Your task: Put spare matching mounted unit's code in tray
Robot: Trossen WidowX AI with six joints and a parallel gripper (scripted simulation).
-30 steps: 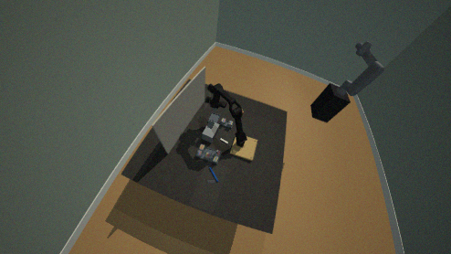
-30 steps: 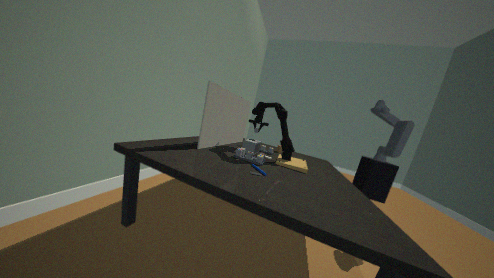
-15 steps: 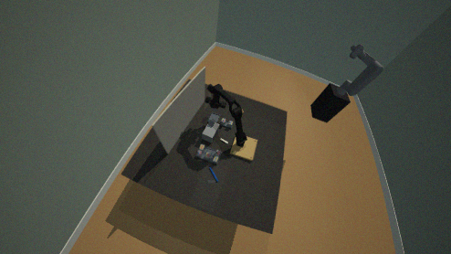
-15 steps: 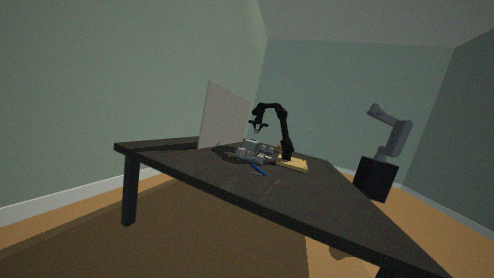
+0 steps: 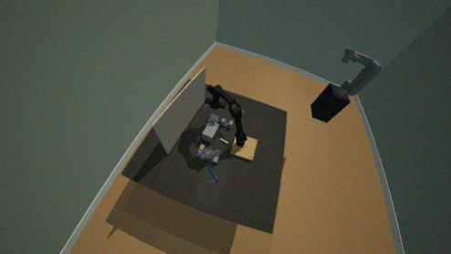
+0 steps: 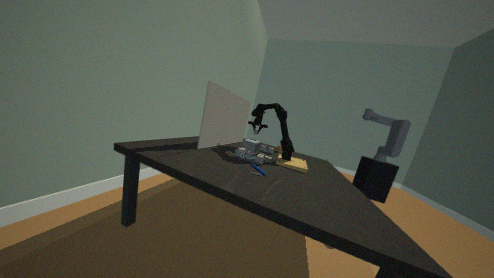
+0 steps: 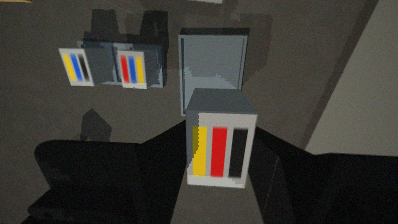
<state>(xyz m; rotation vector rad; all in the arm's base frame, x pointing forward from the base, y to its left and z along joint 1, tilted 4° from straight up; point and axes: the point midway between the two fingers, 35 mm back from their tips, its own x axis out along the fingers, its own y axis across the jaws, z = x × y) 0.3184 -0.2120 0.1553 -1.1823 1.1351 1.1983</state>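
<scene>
Right now the grey tray is 15 cm below my gripper tip. Also, from my gripper tip: tall grey panel 22 cm ahead, 16 cm to the left, 8 cm above; then mounted unit 20 cm to the left, 10 cm below, 3 cm behind.
</scene>
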